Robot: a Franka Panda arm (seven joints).
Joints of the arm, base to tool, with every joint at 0 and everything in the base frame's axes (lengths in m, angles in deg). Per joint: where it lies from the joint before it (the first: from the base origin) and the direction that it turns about. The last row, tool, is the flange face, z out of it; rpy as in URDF.
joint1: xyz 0 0 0.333 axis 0 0 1
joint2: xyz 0 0 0 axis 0 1 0
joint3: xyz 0 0 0.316 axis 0 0 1
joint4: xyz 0.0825 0 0 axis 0 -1 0
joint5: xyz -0.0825 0 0.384 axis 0 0 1
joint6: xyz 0 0 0 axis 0 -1 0
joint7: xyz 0.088 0 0 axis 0 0 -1
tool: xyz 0 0 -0.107 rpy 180 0 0
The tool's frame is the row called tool.
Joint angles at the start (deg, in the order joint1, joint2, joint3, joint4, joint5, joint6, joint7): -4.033 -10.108 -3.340 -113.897 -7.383 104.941 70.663
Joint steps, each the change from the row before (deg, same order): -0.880 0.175 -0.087 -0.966 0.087 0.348 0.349; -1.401 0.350 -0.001 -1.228 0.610 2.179 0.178; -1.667 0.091 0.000 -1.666 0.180 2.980 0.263; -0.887 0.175 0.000 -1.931 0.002 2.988 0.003; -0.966 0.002 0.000 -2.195 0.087 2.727 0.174; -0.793 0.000 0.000 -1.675 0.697 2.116 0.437; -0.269 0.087 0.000 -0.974 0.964 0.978 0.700; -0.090 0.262 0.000 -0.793 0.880 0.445 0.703; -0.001 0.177 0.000 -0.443 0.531 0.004 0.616; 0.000 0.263 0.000 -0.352 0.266 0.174 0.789; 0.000 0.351 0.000 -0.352 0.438 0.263 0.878
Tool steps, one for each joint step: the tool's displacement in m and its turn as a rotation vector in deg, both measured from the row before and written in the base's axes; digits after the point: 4 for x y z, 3 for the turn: -0.0021 -0.0081 -0.0092 0.207 0.735 -1.285; 0.0004 -0.0112 -0.0101 0.538 -0.698 -1.499; -0.0012 -0.0138 -0.0102 0.047 -1.262 -1.669; -0.0008 -0.0070 -0.0130 -0.076 -0.869 -0.581; -0.0033 -0.0072 -0.0140 0.082 -0.563 -0.890; -0.0029 -0.0053 -0.0106 0.627 -0.631 -1.303; -0.0016 -0.0009 -0.0073 0.938 -0.194 -1.289; -0.0013 0.0005 -0.0082 0.953 0.350 -1.141; -0.0010 0.0008 -0.0052 0.628 0.448 -0.850; -0.0003 0.0004 -0.0049 0.354 0.333 -0.899; 0.0000 0.0005 -0.0056 0.494 0.298 -1.070
